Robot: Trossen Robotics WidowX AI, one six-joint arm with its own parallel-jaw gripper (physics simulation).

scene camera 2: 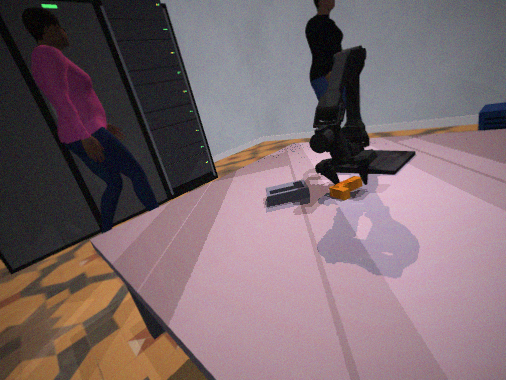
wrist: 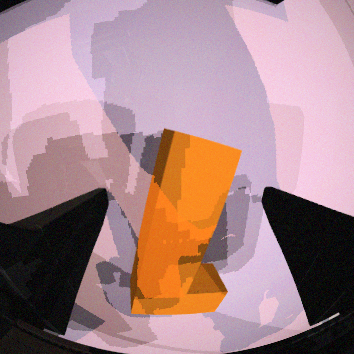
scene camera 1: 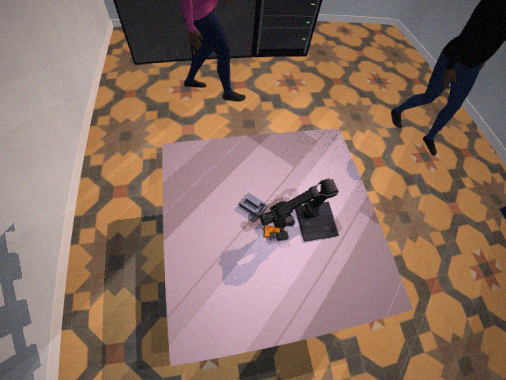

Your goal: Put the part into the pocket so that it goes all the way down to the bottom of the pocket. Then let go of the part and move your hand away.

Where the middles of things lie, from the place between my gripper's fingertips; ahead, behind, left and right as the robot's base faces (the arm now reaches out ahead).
Labels:
The orange part (wrist: 191, 177) is 20 mm ahead of my hand, 10 mm to the right of it and 10 mm above it.

